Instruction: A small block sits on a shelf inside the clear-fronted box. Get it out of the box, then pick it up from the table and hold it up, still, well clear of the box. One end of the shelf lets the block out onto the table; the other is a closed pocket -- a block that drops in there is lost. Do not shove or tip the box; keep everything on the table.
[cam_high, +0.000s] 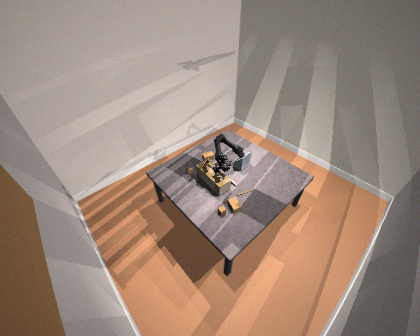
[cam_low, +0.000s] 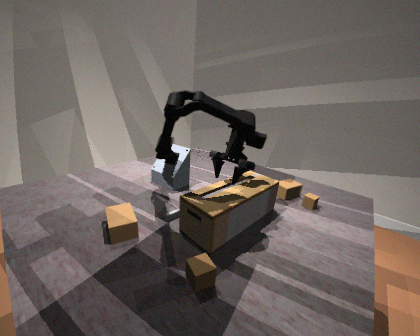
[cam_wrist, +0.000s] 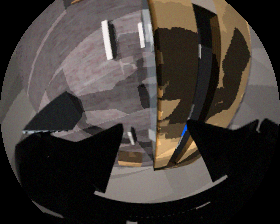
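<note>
Right now my gripper tip is 4 cm short of the blue block, 5 cm to the left of it and 4 cm above it.
</note>
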